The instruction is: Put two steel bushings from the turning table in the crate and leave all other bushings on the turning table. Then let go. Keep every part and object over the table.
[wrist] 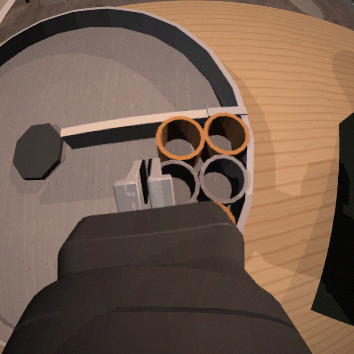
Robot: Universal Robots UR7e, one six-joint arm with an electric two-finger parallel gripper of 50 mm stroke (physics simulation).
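Frame: origin at the arm's base, x left, y ahead, z down, level; centimetres.
Seen in the pictures: gripper, fingertip midpoint: (148, 173).
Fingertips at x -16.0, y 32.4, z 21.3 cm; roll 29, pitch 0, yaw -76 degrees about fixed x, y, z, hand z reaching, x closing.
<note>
A point is followed by its place in that frame.
The turning table (100, 90) @(x -28.2, y 34.1, z 25.1 cm) is a grey round tray with a raised rim. Two grey steel bushings stand upright at its right side: the left one (196, 180) @(x -14.2, y 29.3, z 21.3 cm) beside my fingers, the right one (223, 157) @(x -15.0, y 26.6, z 21.4 cm) against the rim. Two orange-brown bushings (180, 131) @(x -19.2, y 28.3, z 23.6 cm) (226, 127) @(x -18.0, y 24.3, z 23.3 cm) stand behind them, and part of another orange one (229, 212) @(x -11.0, y 28.0, z 21.3 cm) shows beside the gripper body. My gripper (148, 173) @(x -16.0, y 32.4, z 21.3 cm) is shut on the left steel bushing's near-left wall, one finger inside it and one outside. The fingers hide that wall. The crate cannot be told for certain.
A pale-topped divider (135, 122) @(x -20.7, y 31.9, z 21.9 cm) runs from a dark octagonal hub (38, 151) @(x -23.4, y 42.2, z 24.3 cm) to the rim, behind the orange bushings. A dark green object (337, 225) @(x -2.7, y 12.5, z 29.1 cm), perhaps the crate, shows at the right edge, over the wooden table (285, 120) @(x -18.9, y 11.9, z 30.4 cm).
</note>
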